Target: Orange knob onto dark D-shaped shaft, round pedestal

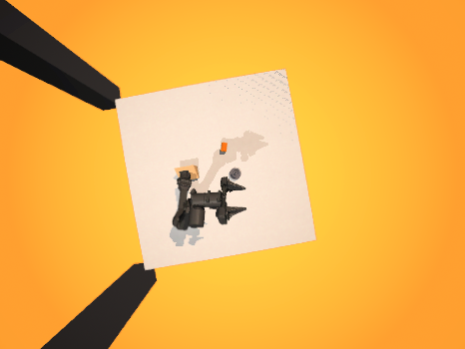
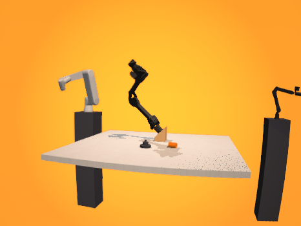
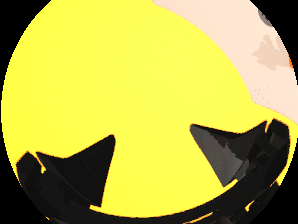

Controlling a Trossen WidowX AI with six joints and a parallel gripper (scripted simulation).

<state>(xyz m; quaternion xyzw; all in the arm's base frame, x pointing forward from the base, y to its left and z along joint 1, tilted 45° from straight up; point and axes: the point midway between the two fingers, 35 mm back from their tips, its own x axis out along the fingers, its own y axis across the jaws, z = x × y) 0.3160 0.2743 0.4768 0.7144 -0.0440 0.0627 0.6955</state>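
My gripper tip is 70 mm past the orange knob, 300 mm to the right of it and 580 mm above it. Also, from my gripper tip: round dark pedestal (20 mm behind, 100 mm to the left, 570 mm below).
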